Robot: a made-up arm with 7 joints. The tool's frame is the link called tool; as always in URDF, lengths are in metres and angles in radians. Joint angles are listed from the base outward.
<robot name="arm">
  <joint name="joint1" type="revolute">
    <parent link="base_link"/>
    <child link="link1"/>
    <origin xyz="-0.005 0 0.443" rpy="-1.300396 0.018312 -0.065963"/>
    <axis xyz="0 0 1"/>
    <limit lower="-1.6" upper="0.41"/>
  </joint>
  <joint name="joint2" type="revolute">
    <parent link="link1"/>
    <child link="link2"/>
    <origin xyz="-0.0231 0.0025 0.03" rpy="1.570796 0 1.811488"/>
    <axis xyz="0 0 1"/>
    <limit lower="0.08" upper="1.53"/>
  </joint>
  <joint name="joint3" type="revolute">
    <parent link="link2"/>
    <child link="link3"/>
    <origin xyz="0.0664 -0.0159 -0.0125" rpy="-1.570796 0 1.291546"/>
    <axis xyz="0 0 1"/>
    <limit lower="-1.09" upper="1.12"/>
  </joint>
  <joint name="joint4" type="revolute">
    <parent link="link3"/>
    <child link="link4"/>
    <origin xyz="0.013 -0.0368 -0.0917" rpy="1.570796 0 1.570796"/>
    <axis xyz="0 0 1"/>
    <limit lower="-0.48" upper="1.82"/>
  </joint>
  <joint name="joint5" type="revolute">
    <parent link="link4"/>
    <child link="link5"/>
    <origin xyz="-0.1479 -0.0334 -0.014" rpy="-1.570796 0 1.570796"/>
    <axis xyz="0 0 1"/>
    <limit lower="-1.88" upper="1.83"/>
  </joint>
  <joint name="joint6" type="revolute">
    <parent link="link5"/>
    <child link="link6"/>
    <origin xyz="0.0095 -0.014 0.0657" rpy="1.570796 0 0"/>
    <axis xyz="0 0 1"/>
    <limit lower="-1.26" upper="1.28"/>
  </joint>
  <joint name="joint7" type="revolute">
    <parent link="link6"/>
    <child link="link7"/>
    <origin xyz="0.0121 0.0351 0.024" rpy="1.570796 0 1.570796"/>
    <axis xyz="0 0 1"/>
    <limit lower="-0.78" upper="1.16"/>
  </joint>
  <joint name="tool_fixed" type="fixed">
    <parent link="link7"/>
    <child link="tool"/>
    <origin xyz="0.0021 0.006 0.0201" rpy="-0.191 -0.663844 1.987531"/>
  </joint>
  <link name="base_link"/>
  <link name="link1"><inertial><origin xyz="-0.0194 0.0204 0.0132"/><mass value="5.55"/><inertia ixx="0.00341" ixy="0" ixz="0" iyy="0.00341" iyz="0" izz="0.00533"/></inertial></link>
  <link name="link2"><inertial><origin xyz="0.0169 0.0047 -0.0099"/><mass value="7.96"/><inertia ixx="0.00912" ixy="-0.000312" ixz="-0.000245" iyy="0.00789" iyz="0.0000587" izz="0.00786"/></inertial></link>
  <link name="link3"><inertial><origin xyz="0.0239 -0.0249 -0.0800"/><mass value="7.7"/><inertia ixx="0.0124" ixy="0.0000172" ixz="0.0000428" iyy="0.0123" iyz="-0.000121" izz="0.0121"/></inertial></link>
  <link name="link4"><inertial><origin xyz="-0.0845 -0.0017 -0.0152"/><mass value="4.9"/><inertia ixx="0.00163" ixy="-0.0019" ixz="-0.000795" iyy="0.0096" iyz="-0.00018" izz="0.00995"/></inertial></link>
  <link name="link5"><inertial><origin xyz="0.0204 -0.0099 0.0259"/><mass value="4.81"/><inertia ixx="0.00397" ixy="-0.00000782" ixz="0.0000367" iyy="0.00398" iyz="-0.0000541" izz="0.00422"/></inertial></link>
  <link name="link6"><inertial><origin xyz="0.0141 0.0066 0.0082"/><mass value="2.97"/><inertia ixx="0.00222" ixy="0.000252" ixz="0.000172" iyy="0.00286" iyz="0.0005" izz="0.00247"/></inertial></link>
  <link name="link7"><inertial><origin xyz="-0.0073 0.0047 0.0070"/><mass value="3.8"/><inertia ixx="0.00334" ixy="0" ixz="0" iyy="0.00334" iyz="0" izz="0.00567"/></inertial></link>
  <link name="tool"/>
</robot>
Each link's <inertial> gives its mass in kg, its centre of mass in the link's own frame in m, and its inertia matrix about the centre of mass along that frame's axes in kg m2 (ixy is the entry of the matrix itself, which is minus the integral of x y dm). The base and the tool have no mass. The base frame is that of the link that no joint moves.
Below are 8 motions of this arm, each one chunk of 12 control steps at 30 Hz.
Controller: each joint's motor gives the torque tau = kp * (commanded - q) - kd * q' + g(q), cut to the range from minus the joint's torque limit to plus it. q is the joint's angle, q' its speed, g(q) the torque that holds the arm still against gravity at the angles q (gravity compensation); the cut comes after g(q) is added. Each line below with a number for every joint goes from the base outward.
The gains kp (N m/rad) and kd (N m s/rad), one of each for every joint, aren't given. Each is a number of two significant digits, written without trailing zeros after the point. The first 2 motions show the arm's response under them.
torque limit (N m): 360 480 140 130 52 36 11
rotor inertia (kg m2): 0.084 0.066 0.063 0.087 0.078 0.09 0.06
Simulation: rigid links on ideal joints. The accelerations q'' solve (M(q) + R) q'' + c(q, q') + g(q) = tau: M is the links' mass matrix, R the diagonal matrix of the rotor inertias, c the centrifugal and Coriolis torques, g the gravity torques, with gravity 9.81 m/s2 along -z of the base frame. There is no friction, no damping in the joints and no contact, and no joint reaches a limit. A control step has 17 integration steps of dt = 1/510 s. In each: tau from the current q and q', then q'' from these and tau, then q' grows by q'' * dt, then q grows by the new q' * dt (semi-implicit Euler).
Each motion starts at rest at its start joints. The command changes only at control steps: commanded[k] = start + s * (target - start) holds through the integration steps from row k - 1 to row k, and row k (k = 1, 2, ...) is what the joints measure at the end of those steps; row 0 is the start. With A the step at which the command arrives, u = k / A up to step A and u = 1 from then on. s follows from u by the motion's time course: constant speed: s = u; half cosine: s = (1 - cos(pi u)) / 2; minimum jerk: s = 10 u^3 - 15 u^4 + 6 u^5; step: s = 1 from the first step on.
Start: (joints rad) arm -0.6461 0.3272 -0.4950 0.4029 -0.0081 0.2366 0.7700
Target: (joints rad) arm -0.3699 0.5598 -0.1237 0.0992 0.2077 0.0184 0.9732
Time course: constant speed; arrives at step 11
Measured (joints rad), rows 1 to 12:
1: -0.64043 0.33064 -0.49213 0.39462 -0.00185 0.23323 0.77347
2: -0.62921 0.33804 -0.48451 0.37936 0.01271 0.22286 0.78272
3: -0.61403 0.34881 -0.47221 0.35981 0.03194 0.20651 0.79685
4: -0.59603 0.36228 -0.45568 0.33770 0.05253 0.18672 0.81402
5: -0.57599 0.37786 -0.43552 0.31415 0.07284 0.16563 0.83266
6: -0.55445 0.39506 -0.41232 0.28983 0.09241 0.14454 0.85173
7: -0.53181 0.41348 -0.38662 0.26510 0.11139 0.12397 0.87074
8: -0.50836 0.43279 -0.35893 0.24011 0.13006 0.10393 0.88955
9: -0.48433 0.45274 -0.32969 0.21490 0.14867 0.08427 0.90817
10: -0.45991 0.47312 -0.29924 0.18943 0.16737 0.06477 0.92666
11: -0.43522 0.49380 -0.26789 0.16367 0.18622 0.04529 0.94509
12: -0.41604 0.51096 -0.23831 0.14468 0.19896 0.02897 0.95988
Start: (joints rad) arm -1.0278 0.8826 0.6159 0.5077 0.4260 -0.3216 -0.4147
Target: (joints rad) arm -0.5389 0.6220 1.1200 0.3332 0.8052 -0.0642 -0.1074
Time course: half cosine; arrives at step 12
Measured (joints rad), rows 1 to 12:
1: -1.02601 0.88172 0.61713 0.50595 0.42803 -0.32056 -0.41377
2: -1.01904 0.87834 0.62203 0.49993 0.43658 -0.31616 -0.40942
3: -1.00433 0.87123 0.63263 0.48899 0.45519 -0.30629 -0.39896
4: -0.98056 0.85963 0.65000 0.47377 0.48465 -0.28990 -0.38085
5: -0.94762 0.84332 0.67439 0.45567 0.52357 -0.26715 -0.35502
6: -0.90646 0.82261 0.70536 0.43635 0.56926 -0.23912 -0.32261
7: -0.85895 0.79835 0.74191 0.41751 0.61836 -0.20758 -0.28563
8: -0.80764 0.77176 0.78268 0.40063 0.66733 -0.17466 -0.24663
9: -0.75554 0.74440 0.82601 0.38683 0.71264 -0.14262 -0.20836
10: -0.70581 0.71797 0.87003 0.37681 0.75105 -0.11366 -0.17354
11: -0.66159 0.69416 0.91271 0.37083 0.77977 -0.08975 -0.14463
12: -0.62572 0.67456 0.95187 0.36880 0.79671 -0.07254 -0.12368
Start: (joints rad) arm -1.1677 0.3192 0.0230 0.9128 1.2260 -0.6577 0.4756
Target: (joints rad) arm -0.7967 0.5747 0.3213 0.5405 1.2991 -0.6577 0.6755
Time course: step
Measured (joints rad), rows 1 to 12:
1: -1.09027 0.35280 0.03485 0.78998 1.26992 -0.65208 0.51261
2: -1.01389 0.40060 0.07748 0.69804 1.30528 -0.65468 0.57440
3: -0.95316 0.44460 0.12615 0.64779 1.31023 -0.65748 0.62622
4: -0.90622 0.48040 0.17142 0.62076 1.30213 -0.65810 0.65924
5: -0.87122 0.50781 0.20962 0.60483 1.29372 -0.65737 0.67588
6: -0.84613 0.52802 0.23991 0.59353 1.28926 -0.65644 0.68176
7: -0.82884 0.54253 0.26290 0.58400 1.28844 -0.65589 0.68203
8: -0.81736 0.55275 0.27980 0.57528 1.28966 -0.65583 0.68018
9: -0.81000 0.55987 0.29195 0.56730 1.29151 -0.65609 0.67809
10: -0.80542 0.56478 0.30059 0.56026 1.29324 -0.65648 0.67652
11: -0.80263 0.56815 0.30667 0.55434 1.29458 -0.65686 0.67560
12: -0.80093 0.57045 0.31096 0.54964 1.29556 -0.65715 0.67518

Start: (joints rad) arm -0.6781 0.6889 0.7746 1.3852 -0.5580 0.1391 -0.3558
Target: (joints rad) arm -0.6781 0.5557 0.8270 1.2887 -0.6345 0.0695 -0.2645
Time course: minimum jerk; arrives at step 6
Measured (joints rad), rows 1 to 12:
1: -0.67789 0.68811 0.77504 1.38401 -0.55871 0.13847 -0.35517
2: -0.67692 0.68335 0.77746 1.37730 -0.56317 0.13446 -0.35110
3: -0.67561 0.67179 0.78259 1.36282 -0.57442 0.12412 -0.34023
4: -0.67499 0.65372 0.78951 1.34327 -0.59166 0.10795 -0.32236
5: -0.67574 0.63290 0.79625 1.32474 -0.60999 0.09056 -0.30155
6: -0.67750 0.61392 0.80132 1.31224 -0.62395 0.07750 -0.28362
7: -0.67906 0.59853 0.80515 1.30519 -0.63186 0.07080 -0.27169
8: -0.67990 0.58664 0.80834 1.30142 -0.63538 0.06889 -0.26541
9: -0.68009 0.57770 0.81113 1.29939 -0.63663 0.06931 -0.26297
10: -0.67989 0.57113 0.81361 1.29816 -0.63692 0.07031 -0.26259
11: -0.67951 0.56638 0.81580 1.29722 -0.63686 0.07105 -0.26305
12: -0.67909 0.56301 0.81769 1.29632 -0.63666 0.07131 -0.26366

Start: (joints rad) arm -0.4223 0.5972 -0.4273 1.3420 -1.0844 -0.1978 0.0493
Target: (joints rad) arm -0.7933 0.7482 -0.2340 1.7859 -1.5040 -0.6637 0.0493
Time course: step
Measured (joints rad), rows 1 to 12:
1: -0.50213 0.60029 -0.40951 1.45260 -1.20176 -0.28486 0.04686
2: -0.58572 0.63361 -0.37942 1.54732 -1.36154 -0.43646 0.04596
3: -0.64885 0.66954 -0.35290 1.61864 -1.45695 -0.56713 0.04698
4: -0.69231 0.69700 -0.33194 1.67178 -1.49447 -0.64808 0.04905
5: -0.72167 0.71563 -0.31512 1.71017 -1.50339 -0.68406 0.05063
6: -0.74180 0.72773 -0.30126 1.73685 -1.50328 -0.69154 0.05114
7: -0.75594 0.73541 -0.28968 1.75467 -1.50222 -0.68593 0.05090
8: -0.76610 0.74019 -0.27996 1.76616 -1.50210 -0.67719 0.05039
9: -0.77351 0.74313 -0.27184 1.77333 -1.50262 -0.67000 0.04995
10: -0.77897 0.74491 -0.26509 1.77769 -1.50322 -0.66558 0.04966
11: -0.78302 0.74600 -0.25951 1.78027 -1.50362 -0.66352 0.04952
12: -0.78601 0.74667 -0.25492 1.78179 -1.50378 -0.66292 0.04946

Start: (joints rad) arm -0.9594 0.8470 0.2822 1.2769 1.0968 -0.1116 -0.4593
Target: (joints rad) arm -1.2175 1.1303 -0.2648 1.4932 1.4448 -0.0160 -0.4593
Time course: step
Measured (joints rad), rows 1 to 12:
1: -1.01880 0.90069 0.17984 1.35940 1.20129 -0.09569 -0.45668
2: -1.07182 0.95262 0.09625 1.40778 1.34314 -0.06441 -0.45756
3: -1.11237 0.99480 0.02951 1.43341 1.42658 -0.03806 -0.45911
4: -1.14255 1.02864 -0.02367 1.44866 1.45526 -0.02126 -0.46001
5: -1.16477 1.05550 -0.06620 1.45854 1.45524 -0.01240 -0.46029
6: -1.18099 1.07630 -0.10060 1.46535 1.44676 -0.00875 -0.46024
7: -1.19263 1.09194 -0.12878 1.47048 1.43967 -0.00810 -0.46006
8: -1.20077 1.10333 -0.15214 1.47478 1.43655 -0.00898 -0.45985
9: -1.20629 1.11142 -0.17162 1.47863 1.43665 -0.01046 -0.45966
10: -1.20992 1.11706 -0.18790 1.48214 1.43843 -0.01201 -0.45952
11: -1.21224 1.12095 -0.20148 1.48526 1.44062 -0.01335 -0.45942
12: -1.21371 1.12365 -0.21278 1.48791 1.44251 -0.01438 -0.45936

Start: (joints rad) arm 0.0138 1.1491 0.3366 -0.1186 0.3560 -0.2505 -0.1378
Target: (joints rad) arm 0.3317 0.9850 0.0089 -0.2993 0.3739 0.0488 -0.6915
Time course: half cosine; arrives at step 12
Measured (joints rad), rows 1 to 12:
1: 0.01495 1.14866 0.33659 -0.11950 0.35560 -0.24930 -0.13957
2: 0.01943 1.14686 0.33585 -0.12294 0.35431 -0.24405 -0.14768
3: 0.02888 1.14287 0.33278 -0.12998 0.35242 -0.23204 -0.16695
4: 0.04419 1.13611 0.32574 -0.14092 0.35081 -0.21203 -0.20007
5: 0.06547 1.12638 0.31351 -0.15540 0.35033 -0.18433 -0.24710
6: 0.09214 1.11382 0.29549 -0.17259 0.35142 -0.15048 -0.30587
7: 0.12299 1.09891 0.27177 -0.19138 0.35413 -0.11278 -0.37264
8: 0.15640 1.08240 0.24317 -0.21050 0.35814 -0.07395 -0.44281
9: 0.19042 1.06523 0.21107 -0.22875 0.36296 -0.03679 -0.51142
10: 0.22296 1.04848 0.17731 -0.24502 0.36807 -0.00399 -0.57365
11: 0.25196 1.03322 0.14393 -0.25843 0.37298 0.02212 -0.62514
12: 0.27551 1.02046 0.11304 -0.26831 0.37734 0.03970 -0.66234

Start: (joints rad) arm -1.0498 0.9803 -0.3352 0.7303 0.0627 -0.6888 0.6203
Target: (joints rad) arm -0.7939 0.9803 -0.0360 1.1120 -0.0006 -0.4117 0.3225
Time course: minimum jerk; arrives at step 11
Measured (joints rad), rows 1 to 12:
1: -1.04955 0.98024 -0.33488 0.73043 0.06272 -0.68843 0.61993
2: -1.04780 0.97986 -0.33268 0.73163 0.06278 -0.68568 0.61718
3: -1.04249 0.97903 -0.32661 0.73653 0.06247 -0.67697 0.60844
4: -1.03165 0.97783 -0.31506 0.74884 0.06093 -0.65898 0.59024
5: -1.01408 0.97655 -0.29734 0.77185 0.05720 -0.63023 0.56103
6: -0.98978 0.97554 -0.27388 0.80714 0.05062 -0.59190 0.52193
7: -0.96010 0.97509 -0.24611 0.85382 0.04117 -0.54753 0.47653
8: -0.92737 0.97533 -0.21617 0.90853 0.02946 -0.50225 0.43007
9: -0.89455 0.97621 -0.18652 0.96607 0.01662 -0.46158 0.38820
10: -0.86463 0.97753 -0.15939 1.02050 0.00413 -0.43014 0.35558
11: -0.83980 0.97897 -0.13609 1.06646 -0.00637 -0.41019 0.33439
12: -0.82084 0.98021 -0.11663 1.10073 -0.01348 -0.40067 0.32341

